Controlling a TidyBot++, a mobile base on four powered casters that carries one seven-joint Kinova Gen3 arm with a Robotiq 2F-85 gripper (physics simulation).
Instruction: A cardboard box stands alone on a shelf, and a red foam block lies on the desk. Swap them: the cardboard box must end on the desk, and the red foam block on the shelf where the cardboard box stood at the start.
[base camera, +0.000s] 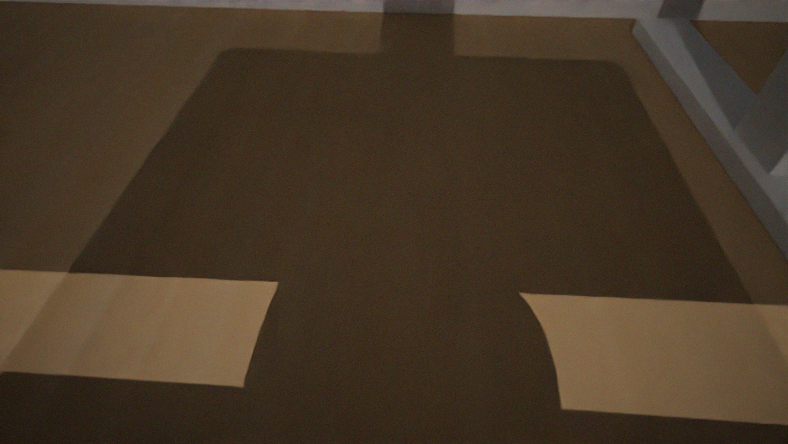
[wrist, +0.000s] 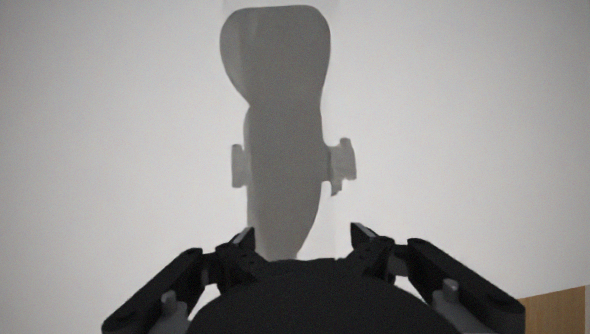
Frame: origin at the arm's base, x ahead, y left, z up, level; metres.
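Where they show: gripper, fingertip midpoint: (wrist: 302, 235).
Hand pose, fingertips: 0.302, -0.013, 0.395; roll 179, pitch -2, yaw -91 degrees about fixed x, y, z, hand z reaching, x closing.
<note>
After its pixels a point has its place, as x, y, z.
My gripper (wrist: 302, 235) @[0.302, -0.013, 0.395] is open in the wrist view, with its two black fingertips wide apart and no object between them. It points at a plain white surface (wrist: 450, 125) @[0.408, -0.232, 0.324]; whether this is the desk top, I cannot tell. A grey shadow of the arm and gripper falls on that surface. The cardboard box and the red foam block do not show in the base camera view or the wrist view.
In the base camera view, a brown floor (base camera: 308, 165) @[0.502, 0.123, -0.396] carries a large dark shadow and two sunlit patches. A grey slanted metal frame (base camera: 711, 137) @[0.574, -0.349, -0.386] stands on it at the right. A pale strip runs along the top edge. A wood-coloured patch (wrist: 555, 311) @[-0.667, -1.647, -0.396] shows at the wrist view's lower right.
</note>
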